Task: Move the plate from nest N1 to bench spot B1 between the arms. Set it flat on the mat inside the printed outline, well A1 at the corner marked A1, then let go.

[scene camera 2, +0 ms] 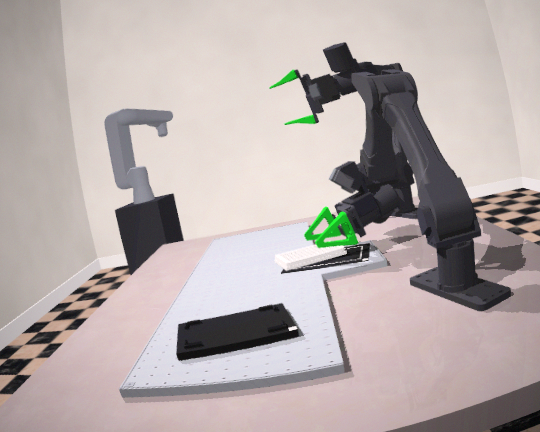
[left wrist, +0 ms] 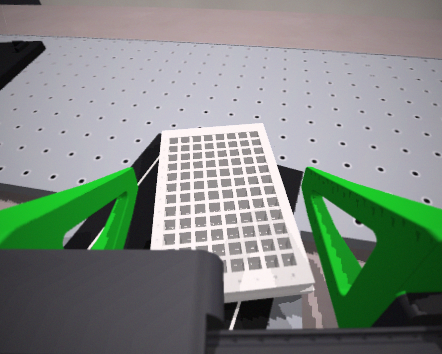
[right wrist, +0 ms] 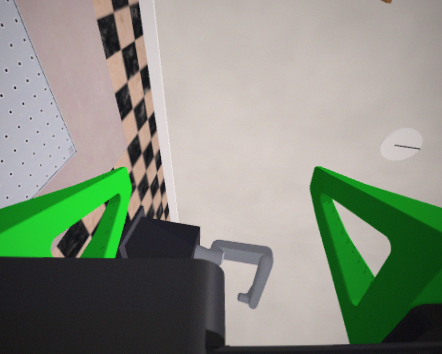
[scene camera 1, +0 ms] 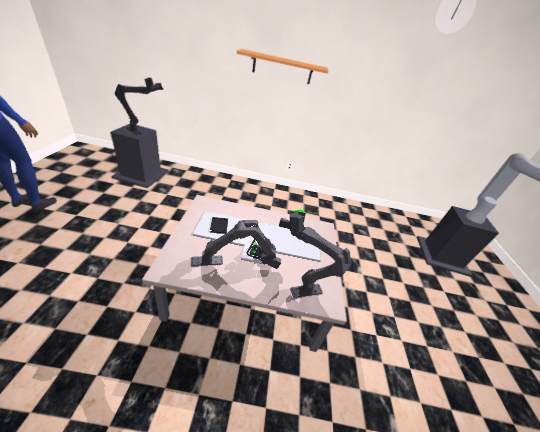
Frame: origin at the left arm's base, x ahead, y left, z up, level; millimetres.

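Seen in the pictures: left gripper, between the fingertips: (scene camera 2: 310,241) (left wrist: 219,176); right gripper, between the fingertips: (scene camera 2: 277,105) (right wrist: 220,177); left arm's base, origin of its link: (scene camera 2: 457,289) (scene camera 1: 207,261); right arm's base, origin of its link: (scene camera 2: 404,213) (scene camera 1: 306,291).
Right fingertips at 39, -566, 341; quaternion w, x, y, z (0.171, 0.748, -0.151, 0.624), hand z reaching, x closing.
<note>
Pixels of each thing's middle, then the offset from my right fingertips to it, as dx, dy, dz. Level surfaces: height alone.
- white plate, middle of its body: (left wrist: 220,194) (scene camera 2: 309,254) +57, +186, -319
- black mat, height of its surface: dz -326
- black nest, middle of its body: (scene camera 2: 232,329) (scene camera 1: 219,224) +287, +471, -319
- perforated light-grey board, height of its surface: dz -328
- pink table, height of its surface: dz -341
The white plate (scene camera 2: 307,257) (left wrist: 220,205) is over the black mat (scene camera 2: 356,254) (left wrist: 147,192), turned relative to the mat and its white outline, its far end reaching past the mat's far edge. I cannot tell whether it lies fully flat; the A1 mark is not readable. My left gripper (scene camera 1: 255,247) (scene camera 2: 312,240) (left wrist: 219,176) is open, low over the plate, one finger on each side with gaps in the left wrist view. My right gripper (scene camera 2: 278,106) (right wrist: 220,177) is open and empty, high above the bench. The black nest (scene camera 1: 219,225) (scene camera 2: 235,332) is empty.
The perforated light-grey board (scene camera 1: 300,247) (scene camera 2: 250,290) (left wrist: 225,80) lies on the pink table (scene camera 1: 175,270) (scene camera 2: 390,345). The right arm is raised close to the left arm. A grey arm (scene camera 1: 500,182) (scene camera 2: 120,150) stands on a pedestal beyond the table.
</note>
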